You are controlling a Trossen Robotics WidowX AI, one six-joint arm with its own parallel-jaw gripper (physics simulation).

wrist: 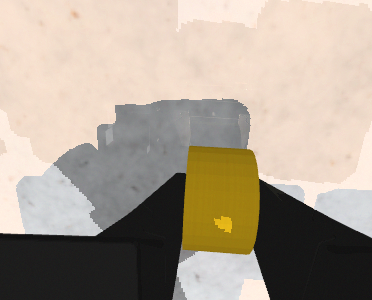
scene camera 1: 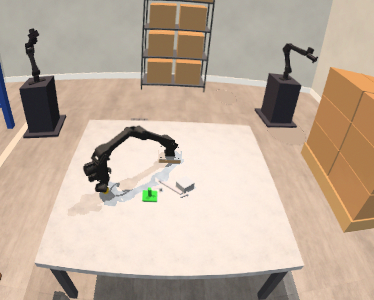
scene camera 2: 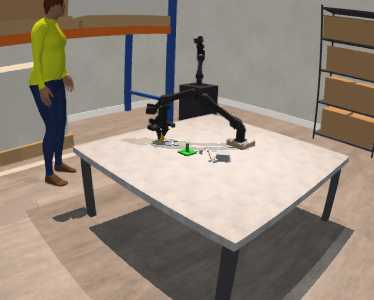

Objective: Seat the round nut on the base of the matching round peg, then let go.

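Observation:
The yellow round nut [scene camera 1: 106,191] [scene camera 2: 162,138] [wrist: 221,200] stands on its edge, its curved side showing in the wrist view. My gripper [scene camera 1: 105,190] [scene camera 2: 161,138] [wrist: 213,184] is shut on the nut, with one black finger against each flat face, low over the left part of the table. Whether the nut touches the table is hard to tell. A green square base [scene camera 1: 150,198] [scene camera 2: 187,152] with an upright green round peg [scene camera 1: 149,191] [scene camera 2: 187,145] stands to the right of the gripper in both scene views. The peg does not show in the wrist view.
A grey block [scene camera 1: 185,185] [scene camera 2: 223,158] and a thin rod [scene camera 1: 170,187] lie right of the green base on the table [scene camera 1: 175,240] [scene camera 2: 240,210]. A small grey piece [scene camera 1: 160,189] lies between them. The arm's mount [scene camera 1: 170,160] [scene camera 2: 241,144] is farther back in scene camera 1.

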